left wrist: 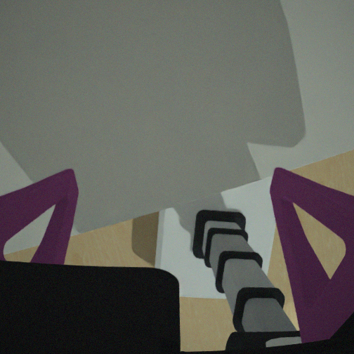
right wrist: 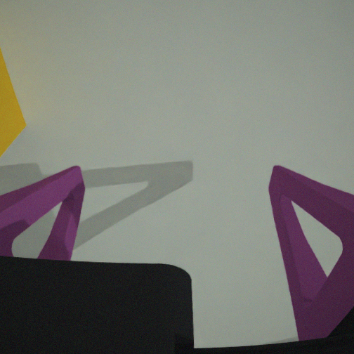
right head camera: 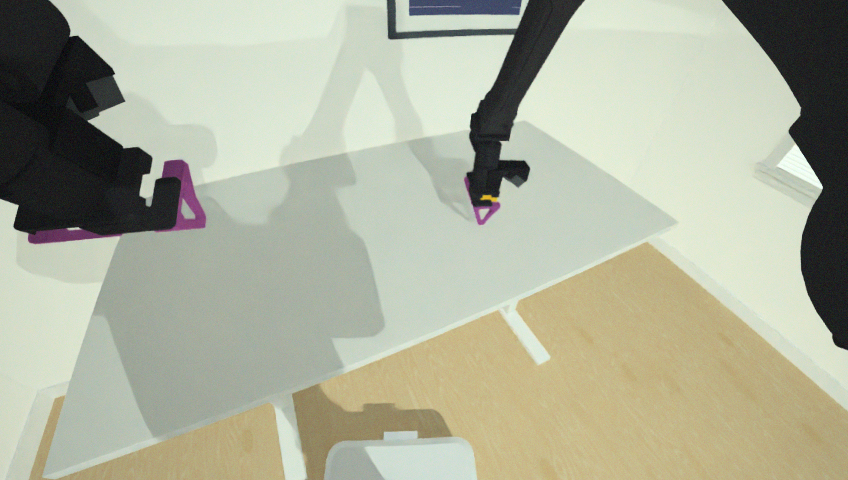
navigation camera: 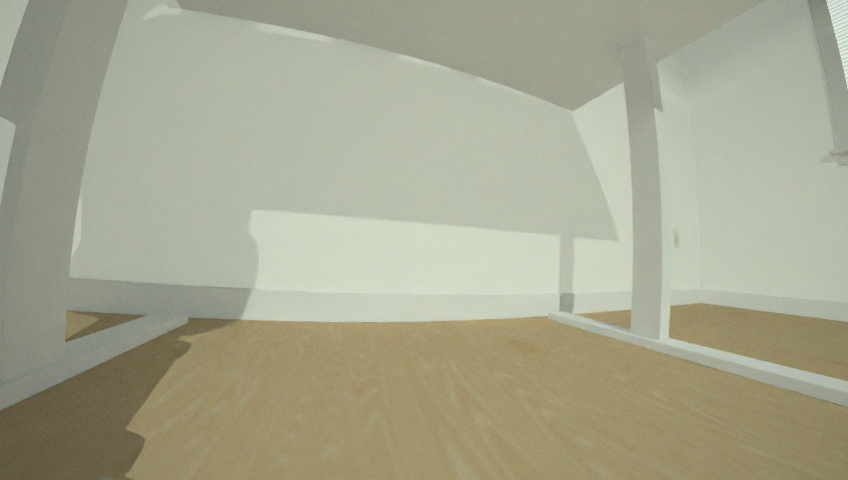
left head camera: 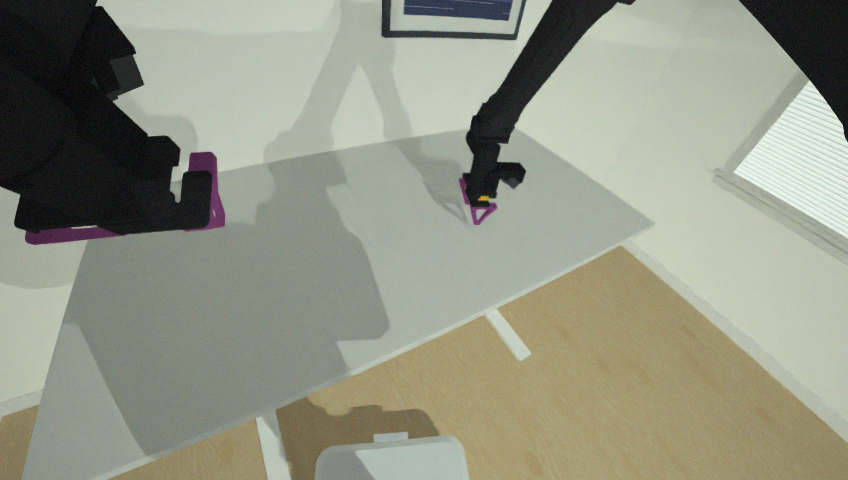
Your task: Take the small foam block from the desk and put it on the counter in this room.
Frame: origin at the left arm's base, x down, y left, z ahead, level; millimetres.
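Where they show: left gripper, between the fingertips: (right head camera: 162, 226) (left head camera: 174, 224); right gripper, between the fingertips: (right head camera: 477, 213) (left head camera: 471, 214).
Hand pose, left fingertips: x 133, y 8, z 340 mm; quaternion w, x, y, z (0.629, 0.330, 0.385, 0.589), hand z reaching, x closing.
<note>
After its pixels a point has its place.
The yellow foam block (left head camera: 483, 198) {x 444, y -511, z 795 mm} (right head camera: 489, 197) {x 443, y -506, z 795 mm} (right wrist: 9, 110) is on the grey desk (left head camera: 440, 273) {x 460, y -339, z 529 mm} (right head camera: 428, 279) {x 460, y -311, z 512 mm} (right wrist: 210, 110), partly hidden by the right gripper in both head camera views. In the right wrist view it is cut off by the left picture edge, outside and beyond the left-hand finger. My right gripper (left head camera: 474, 209) {x 437, y -454, z 714 mm} (right head camera: 477, 209) {x 437, y -454, z 714 mm} (right wrist: 176, 176) is open and low over the desk, with bare desk surface between its purple fingers. My left gripper (left head camera: 127, 230) (left wrist: 173, 179) is open and empty, above the desk's left part. No counter shows in these views.
A white chair (left head camera: 410, 460) (right head camera: 410, 460) stands at the desk's near edge. White desk legs (navigation camera: 645, 190) {x 976, y -800, z 992 mm} (navigation camera: 44, 196) {x 1148, y 302, z 534 mm} rise beside the navigation camera's view of the underside. Walls stand behind the desk and at the right, with a framed picture (left head camera: 386, 23) {x 70, y -224, z 1175 mm} and a blinded window (left head camera: 803, 166) {x 369, y -2296, z 1034 mm}.
</note>
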